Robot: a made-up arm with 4 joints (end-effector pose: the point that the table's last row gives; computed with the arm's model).
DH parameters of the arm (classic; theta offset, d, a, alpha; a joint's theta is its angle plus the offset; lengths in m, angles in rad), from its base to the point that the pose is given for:
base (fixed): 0.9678 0 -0.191 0
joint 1: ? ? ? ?
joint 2: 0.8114 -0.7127 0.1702 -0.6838
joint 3: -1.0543 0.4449 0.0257 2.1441
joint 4: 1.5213 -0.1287 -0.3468 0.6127
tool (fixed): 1.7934 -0.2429 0 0
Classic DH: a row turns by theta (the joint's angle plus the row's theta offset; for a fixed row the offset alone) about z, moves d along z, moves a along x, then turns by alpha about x.
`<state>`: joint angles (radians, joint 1 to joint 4).
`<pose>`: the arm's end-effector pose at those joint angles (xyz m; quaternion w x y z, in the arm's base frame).
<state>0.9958 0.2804 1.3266 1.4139</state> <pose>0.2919 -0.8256 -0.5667 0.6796 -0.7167 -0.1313 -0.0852</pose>
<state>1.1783 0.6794 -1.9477 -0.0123</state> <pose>0.1612 -0.0434 -0.3186 0.8900 0.1632 0.3506 -0.2414</pose>
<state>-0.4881 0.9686 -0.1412 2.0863</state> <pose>-0.3602 -0.1020 -0.4756 0.9103 -0.0508 0.1588 -0.3790</pose>
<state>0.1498 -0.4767 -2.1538 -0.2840</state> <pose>0.3393 -0.2354 0.0089 0.6883 0.6575 0.0078 -0.3064</pose>
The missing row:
joint 1: -0.9857 0.0239 0.06 -1.6466
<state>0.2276 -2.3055 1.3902 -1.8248</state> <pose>0.5111 -0.1491 -0.1367 0.4177 -0.2068 -0.6506 0.5996</pose>
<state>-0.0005 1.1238 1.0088 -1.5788</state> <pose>-0.5981 -0.3754 0.3931 0.5477 0.6796 0.3899 0.2935</pose>
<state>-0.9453 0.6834 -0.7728 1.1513</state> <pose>-0.2047 -0.3985 -0.4712 0.5336 -0.0336 -0.0329 -0.8444</pose>
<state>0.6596 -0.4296 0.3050 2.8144</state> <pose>0.1697 0.0049 -0.5754 0.8092 0.0725 -0.4004 0.4238</pose>
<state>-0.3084 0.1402 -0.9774 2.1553</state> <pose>0.0424 -0.1210 -0.1942 0.8049 0.1716 -0.5548 -0.1223</pose>
